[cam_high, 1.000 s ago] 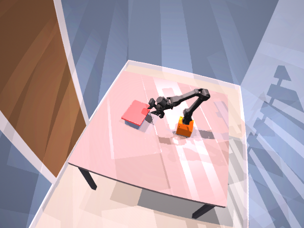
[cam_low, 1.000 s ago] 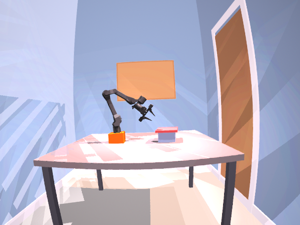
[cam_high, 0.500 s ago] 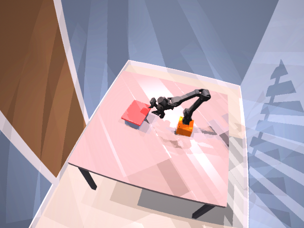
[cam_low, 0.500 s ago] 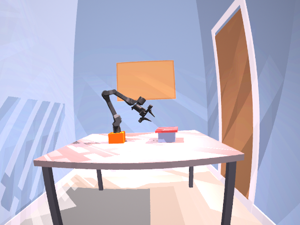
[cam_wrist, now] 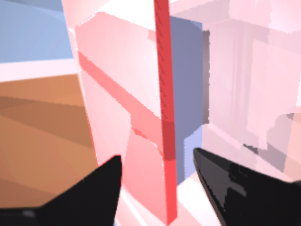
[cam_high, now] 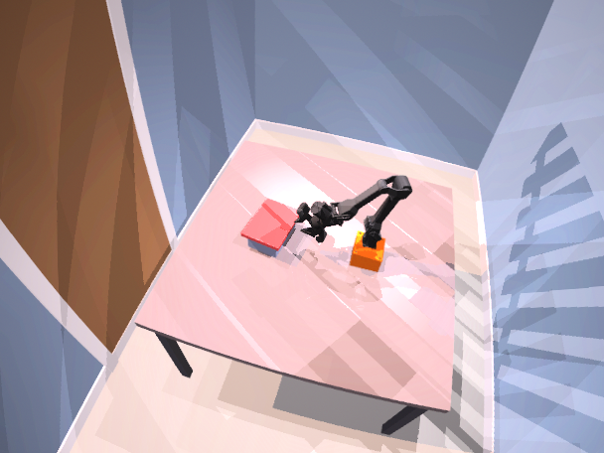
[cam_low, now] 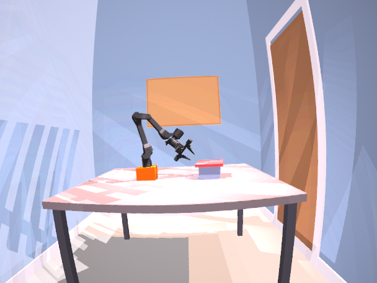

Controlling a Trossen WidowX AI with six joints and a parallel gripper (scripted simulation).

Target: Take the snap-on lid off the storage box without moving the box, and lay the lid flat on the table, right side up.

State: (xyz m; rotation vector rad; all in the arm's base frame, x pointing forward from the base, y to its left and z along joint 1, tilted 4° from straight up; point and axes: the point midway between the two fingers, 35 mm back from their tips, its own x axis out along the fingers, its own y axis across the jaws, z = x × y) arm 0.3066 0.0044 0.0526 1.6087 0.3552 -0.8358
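Now: the lid 120 mm ahead of my gripper tip, 40 mm to the right of it and 40 mm below it. Also, from my gripper tip: storage box 120 mm ahead, 40 mm to the right, 90 mm below.
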